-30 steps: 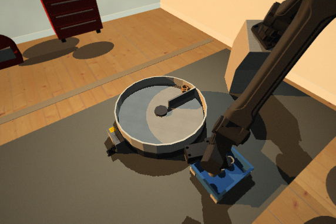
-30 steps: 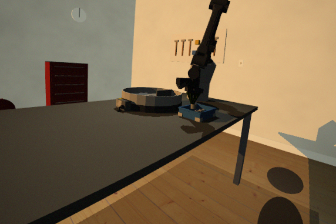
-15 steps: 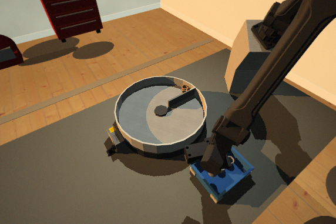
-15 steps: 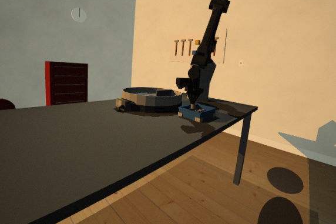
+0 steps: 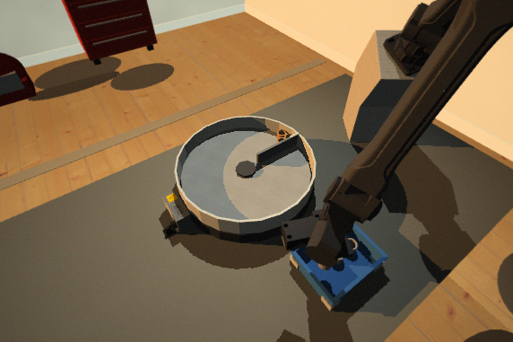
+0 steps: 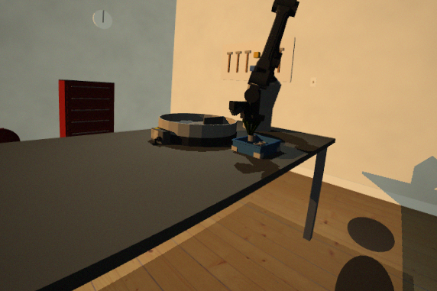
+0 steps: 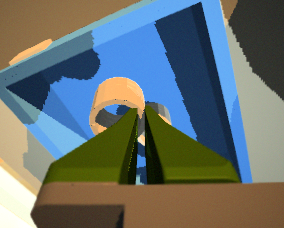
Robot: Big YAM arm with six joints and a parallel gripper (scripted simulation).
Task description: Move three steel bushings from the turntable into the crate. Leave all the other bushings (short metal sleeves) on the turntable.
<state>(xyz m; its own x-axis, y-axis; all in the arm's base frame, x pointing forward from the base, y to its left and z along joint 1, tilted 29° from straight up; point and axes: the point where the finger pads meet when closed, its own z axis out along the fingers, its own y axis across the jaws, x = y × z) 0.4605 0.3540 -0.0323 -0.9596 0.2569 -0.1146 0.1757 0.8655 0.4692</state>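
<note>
The blue crate lies 50 mm below my hand and 50 mm behind it. From my hand the other things lie so: round turntable (330 mm to the right, 70 mm ahead, 30 mm below).
</note>
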